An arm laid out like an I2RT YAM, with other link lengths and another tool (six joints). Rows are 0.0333 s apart.
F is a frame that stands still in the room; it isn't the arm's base.
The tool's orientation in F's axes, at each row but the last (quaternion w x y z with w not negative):
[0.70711, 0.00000, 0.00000, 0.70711]
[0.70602, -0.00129, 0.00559, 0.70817]
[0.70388, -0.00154, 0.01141, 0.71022]
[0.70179, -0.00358, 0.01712, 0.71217]
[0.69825, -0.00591, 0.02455, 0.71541]
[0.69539, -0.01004, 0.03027, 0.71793]
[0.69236, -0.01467, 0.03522, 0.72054]
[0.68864, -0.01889, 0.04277, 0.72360]
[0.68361, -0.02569, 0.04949, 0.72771]
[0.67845, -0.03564, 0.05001, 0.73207]
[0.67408, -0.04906, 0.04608, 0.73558]
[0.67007, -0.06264, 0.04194, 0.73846]
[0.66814, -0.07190, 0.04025, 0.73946]
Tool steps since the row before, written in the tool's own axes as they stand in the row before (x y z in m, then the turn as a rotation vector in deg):
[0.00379, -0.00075, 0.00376, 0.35, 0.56, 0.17]
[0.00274, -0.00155, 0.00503, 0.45, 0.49, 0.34]
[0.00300, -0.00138, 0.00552, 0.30, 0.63, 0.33]
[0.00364, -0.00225, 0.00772, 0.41, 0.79, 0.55]
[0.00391, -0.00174, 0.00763, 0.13, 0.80, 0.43]
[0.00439, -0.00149, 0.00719, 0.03, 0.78, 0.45]
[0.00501, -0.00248, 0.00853, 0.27, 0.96, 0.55]
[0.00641, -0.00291, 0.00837, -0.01, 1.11, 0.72]
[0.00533, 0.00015, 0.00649, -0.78, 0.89, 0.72]
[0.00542, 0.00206, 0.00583, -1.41, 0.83, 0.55]
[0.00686, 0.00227, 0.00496, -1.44, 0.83, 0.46]
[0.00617, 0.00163, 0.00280, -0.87, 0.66, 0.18]
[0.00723, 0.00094, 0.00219, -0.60, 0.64, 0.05]
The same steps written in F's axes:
[0.00075, 0.00379, 0.00376, -0.56, 0.35, 0.17]
[0.00157, 0.00279, 0.00499, -0.49, 0.45, 0.34]
[0.00143, 0.00311, 0.00544, -0.63, 0.30, 0.33]
[0.00234, 0.00390, 0.00757, -0.79, 0.41, 0.55]
[0.00184, 0.00428, 0.00741, -0.79, 0.13, 0.45]
[0.00154, 0.00484, 0.00688, -0.77, 0.03, 0.47]
[0.00251, 0.00570, 0.00808, -0.95, 0.27, 0.56]
[0.00284, 0.00725, 0.00768, -1.08, 0.00, 0.76]
[-0.00029, 0.00598, 0.00590, -0.82, -0.75, 0.83]
[-0.00238, 0.00592, 0.00519, -0.71, -1.39, 0.74]
[-0.00290, 0.00724, 0.00400, -0.71, -1.43, 0.65]
[-0.00230, 0.00632, 0.00181, -0.58, -0.90, 0.29]
[-0.00175, 0.00735, 0.00097, -0.58, -0.65, 0.12]

